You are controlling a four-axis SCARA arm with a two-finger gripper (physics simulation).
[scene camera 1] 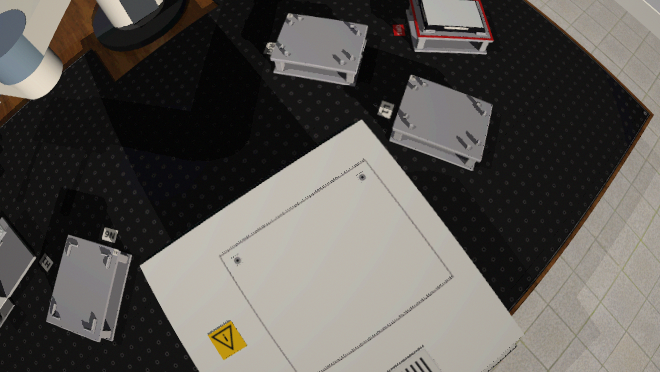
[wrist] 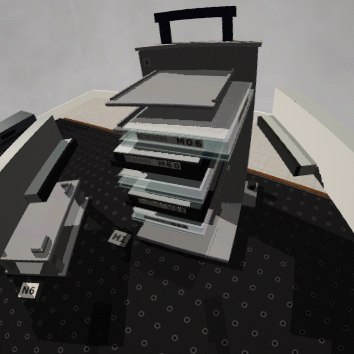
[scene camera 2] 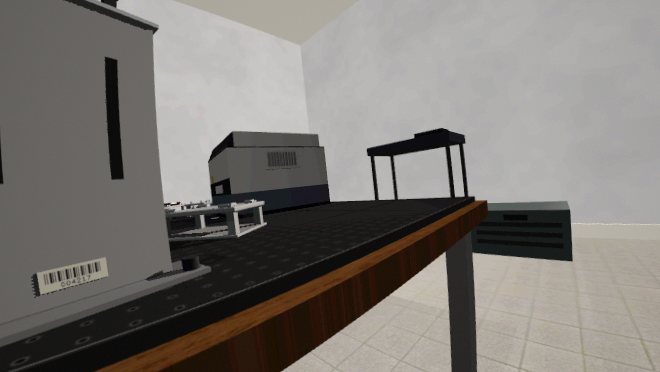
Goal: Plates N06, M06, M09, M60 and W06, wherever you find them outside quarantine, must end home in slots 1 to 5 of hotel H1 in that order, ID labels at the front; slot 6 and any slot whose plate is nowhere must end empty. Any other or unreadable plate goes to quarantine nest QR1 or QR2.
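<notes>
A grey hotel shelf (wrist: 183,88) is visible.
</notes>
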